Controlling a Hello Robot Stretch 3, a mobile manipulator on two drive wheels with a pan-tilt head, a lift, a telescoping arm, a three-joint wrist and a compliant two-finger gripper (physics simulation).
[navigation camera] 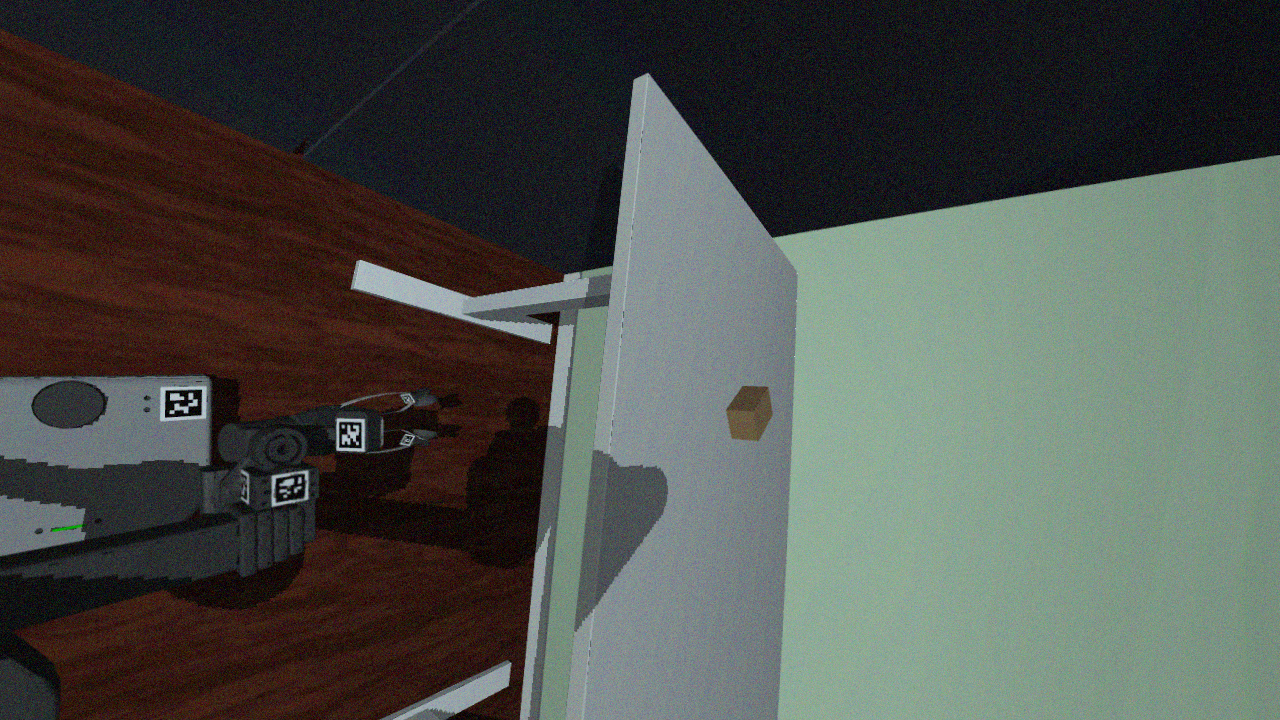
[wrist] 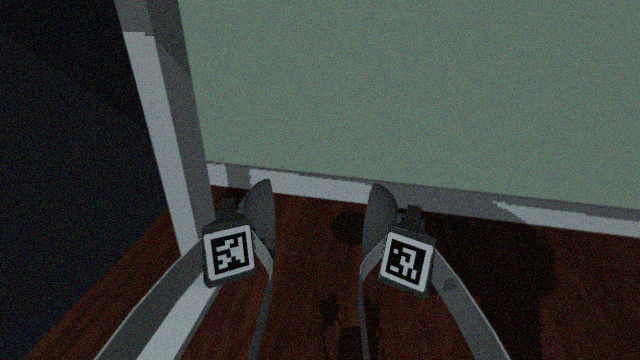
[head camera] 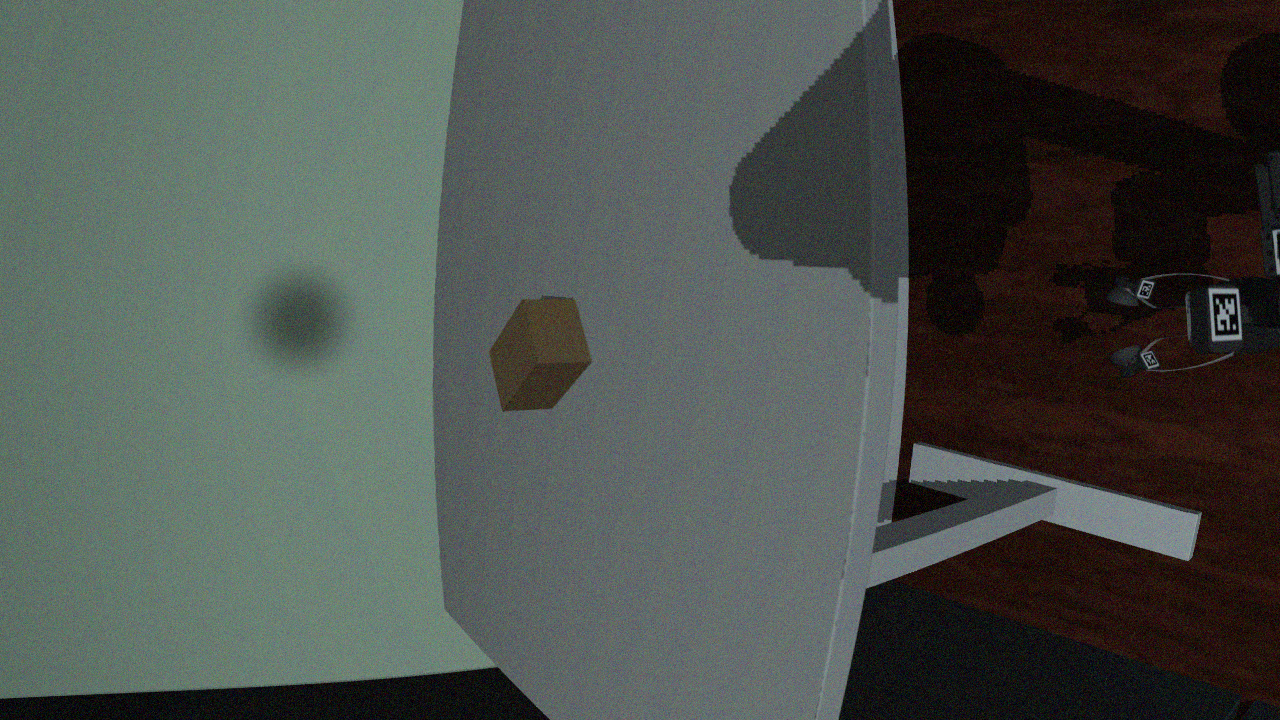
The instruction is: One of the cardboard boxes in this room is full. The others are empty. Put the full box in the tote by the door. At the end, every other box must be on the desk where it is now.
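A small brown cardboard box (head camera: 541, 353) (navigation camera: 749, 413) sits on the grey-white desk (head camera: 653, 501) (navigation camera: 698, 295), towards the desk's wall side. Whether it is full cannot be told from outside. My gripper (head camera: 1123, 325) (navigation camera: 431, 418) (wrist: 321, 208) is open, with its two fingertips apart and no object between them. It is low, in front of the desk and below the desk top, pointing towards the desk's underside. In the wrist view the wall and the floor show beyond the fingertips. The box does not show in the wrist view. The tote and the door do not show in these views.
A white desk leg with its foot (head camera: 1118, 514) (navigation camera: 411, 284) stands on the dark red wooden floor (head camera: 1029, 394) (navigation camera: 223, 268). In the wrist view, a white leg post (wrist: 160, 125) rises left of my fingers. A pale green wall (head camera: 223, 492) (navigation camera: 1029, 447) (wrist: 400, 90) is behind the desk.
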